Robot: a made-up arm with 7 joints. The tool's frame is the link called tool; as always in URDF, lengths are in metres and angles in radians. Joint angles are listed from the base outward.
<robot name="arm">
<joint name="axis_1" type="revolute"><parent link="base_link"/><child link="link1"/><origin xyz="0 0 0.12" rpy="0 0 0"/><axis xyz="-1 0 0"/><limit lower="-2.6" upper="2.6"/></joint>
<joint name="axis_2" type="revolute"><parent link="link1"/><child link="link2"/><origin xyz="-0.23 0.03 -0.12" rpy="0 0 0"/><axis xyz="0 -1 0"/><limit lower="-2.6" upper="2.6"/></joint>
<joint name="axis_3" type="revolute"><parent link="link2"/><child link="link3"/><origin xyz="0.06 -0.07 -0.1" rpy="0 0 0"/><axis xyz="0 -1 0"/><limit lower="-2.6" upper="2.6"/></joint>
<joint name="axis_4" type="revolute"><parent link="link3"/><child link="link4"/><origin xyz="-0.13 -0.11 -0.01" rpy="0 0 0"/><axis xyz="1 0 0"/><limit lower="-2.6" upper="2.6"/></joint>
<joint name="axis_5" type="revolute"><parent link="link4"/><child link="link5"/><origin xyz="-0.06 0.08 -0.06" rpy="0 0 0"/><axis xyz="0 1 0"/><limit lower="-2.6" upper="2.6"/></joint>
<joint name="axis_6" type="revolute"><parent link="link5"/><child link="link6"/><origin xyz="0.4 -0.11 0.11" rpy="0 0 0"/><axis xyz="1 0 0"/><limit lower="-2.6" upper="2.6"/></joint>
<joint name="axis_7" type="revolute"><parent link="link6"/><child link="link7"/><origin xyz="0.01 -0.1 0.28" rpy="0 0 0"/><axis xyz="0 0 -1"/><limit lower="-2.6" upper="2.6"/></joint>
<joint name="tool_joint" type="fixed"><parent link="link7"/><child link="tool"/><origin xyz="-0.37 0.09 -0.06" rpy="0 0 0"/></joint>
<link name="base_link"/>
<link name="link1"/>
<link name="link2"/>
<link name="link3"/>
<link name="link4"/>
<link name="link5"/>
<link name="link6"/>
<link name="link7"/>
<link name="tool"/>
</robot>
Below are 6 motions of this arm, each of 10 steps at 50 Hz.
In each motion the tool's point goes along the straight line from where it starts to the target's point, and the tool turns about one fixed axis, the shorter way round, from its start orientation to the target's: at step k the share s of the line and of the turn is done. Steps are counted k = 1, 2, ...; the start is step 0. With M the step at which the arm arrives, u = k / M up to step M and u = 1 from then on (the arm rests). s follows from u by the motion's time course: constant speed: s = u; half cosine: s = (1 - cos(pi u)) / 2; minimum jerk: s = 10 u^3 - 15 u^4 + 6 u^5.
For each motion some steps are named. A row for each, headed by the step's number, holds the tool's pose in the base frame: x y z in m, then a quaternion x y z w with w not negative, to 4 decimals.
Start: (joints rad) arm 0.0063 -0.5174 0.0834 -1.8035 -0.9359 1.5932 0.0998
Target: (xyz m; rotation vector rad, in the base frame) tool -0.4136 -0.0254 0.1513 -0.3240 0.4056 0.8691
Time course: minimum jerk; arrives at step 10
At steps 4, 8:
4: -0.3878 -0.0316 0.1812 -0.0564 0.2318 0.4152 0.8779
8: -0.4114 -0.0259 0.1538 -0.1468 0.1975 0.4163 0.8753

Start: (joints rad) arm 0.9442 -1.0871 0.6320 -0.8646 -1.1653 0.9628 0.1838
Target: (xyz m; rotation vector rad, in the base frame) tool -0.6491 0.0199 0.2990 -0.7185 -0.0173 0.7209
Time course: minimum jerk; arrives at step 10
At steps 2, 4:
2: -0.5890 0.0093 0.3492 -0.2891 0.0360 0.3525 0.8893
4: -0.6055 0.0122 0.3354 -0.3043 0.0238 0.3507 0.8854

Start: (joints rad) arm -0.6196 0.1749 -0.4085 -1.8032 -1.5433 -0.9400 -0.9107
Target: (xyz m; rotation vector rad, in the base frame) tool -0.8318 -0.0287 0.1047 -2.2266 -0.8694 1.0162
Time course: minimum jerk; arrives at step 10
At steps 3, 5, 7, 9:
3: -0.8282 -0.0442 0.0663 -0.8174 -0.3678 0.3370 0.2882
5: -0.8297 -0.0379 0.0818 -0.8211 -0.3497 0.3532 0.2805
7: -0.8311 -0.0317 0.0972 -0.8244 -0.3314 0.3692 0.2726
9: -0.8318 -0.0289 0.1043 -0.8256 -0.3229 0.3764 0.2690

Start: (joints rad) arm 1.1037 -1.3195 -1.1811 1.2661 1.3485 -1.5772 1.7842
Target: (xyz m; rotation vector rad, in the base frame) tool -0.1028 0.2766 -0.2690 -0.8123 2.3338 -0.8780
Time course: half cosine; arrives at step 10
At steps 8, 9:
8: -0.1094 0.2672 -0.2798 -0.3084 0.8563 -0.3324 0.2475
9: -0.1045 0.2742 -0.2718 -0.3017 0.8591 -0.3259 0.2543

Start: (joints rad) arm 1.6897 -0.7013 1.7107 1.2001 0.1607 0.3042 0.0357
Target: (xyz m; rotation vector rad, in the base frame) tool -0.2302 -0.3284 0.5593 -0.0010 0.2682 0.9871
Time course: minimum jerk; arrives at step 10
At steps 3, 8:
3: -0.2840 -0.2777 0.5694 -0.1001 0.0841 0.4449 0.8860
8: -0.2339 -0.3249 0.5600 -0.0074 0.1253 0.4706 0.8734

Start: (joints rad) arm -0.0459 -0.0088 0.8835 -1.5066 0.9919 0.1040 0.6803
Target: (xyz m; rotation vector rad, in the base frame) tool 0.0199 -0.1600 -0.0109 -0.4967 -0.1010 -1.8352
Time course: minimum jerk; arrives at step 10
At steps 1, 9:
1: 0.0798 -0.1510 -0.0556 -0.3392 -0.0916 -0.7718 0.5300
9: 0.0204 -0.1599 -0.0113 -0.2136 -0.0436 -0.7851 0.5797

